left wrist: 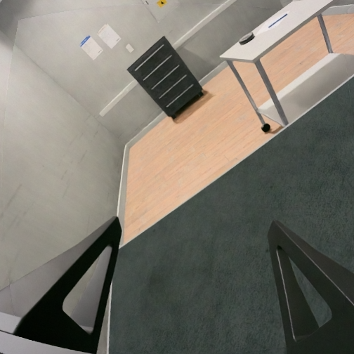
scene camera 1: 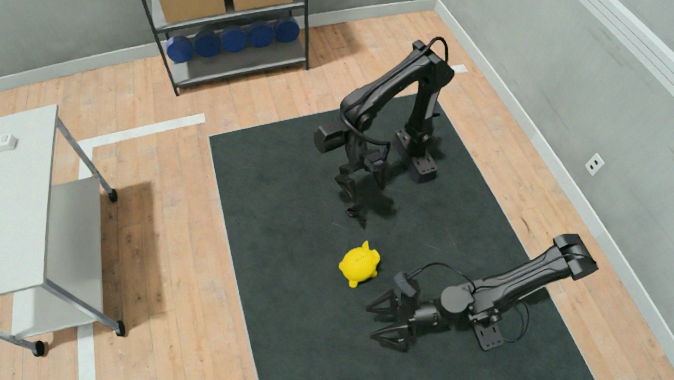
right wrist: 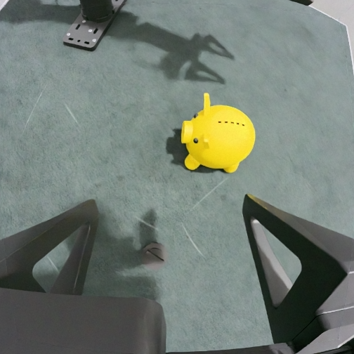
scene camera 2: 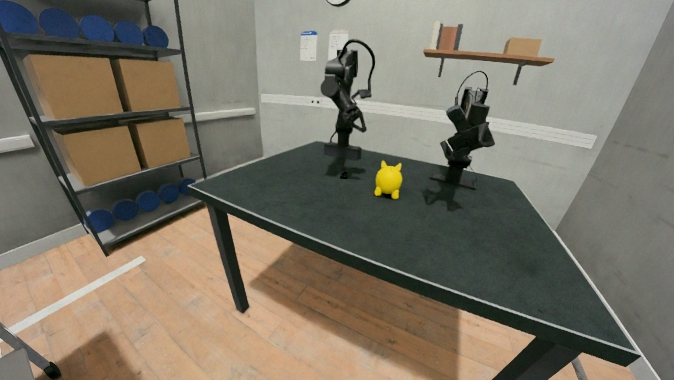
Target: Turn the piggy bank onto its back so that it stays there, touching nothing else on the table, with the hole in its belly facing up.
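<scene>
The yellow piggy bank (scene camera 1: pixel 360 264) (scene camera 2: pixel 388 180) (right wrist: pixel 222 137) stands upright on its feet on the dark table. Its coin slot faces up, and its snout points left in the right wrist view. Its belly and the hole are hidden. My right gripper (scene camera 1: pixel 368 194) (right wrist: pixel 169 204) is open and empty, pointing down above the table, some way from the piggy bank. My left gripper (scene camera 1: pixel 371 322) (left wrist: pixel 194 225) is open and empty, below and slightly right of the piggy bank in scene camera 1. The piggy bank does not show in the left wrist view.
A small dark round object (scene camera 1: pixel 352 212) (scene camera 2: pixel 344 175) (right wrist: pixel 154 255) lies on the table (scene camera 1: pixel 280 200) (scene camera 2: pixel 450 250) near my right gripper, apart from the piggy bank. The left arm's base plate (scene camera 1: pixel 487 336) (right wrist: pixel 82 35) is on the table. A white cart (scene camera 1: pixel 25 200) stands beyond the table's edge.
</scene>
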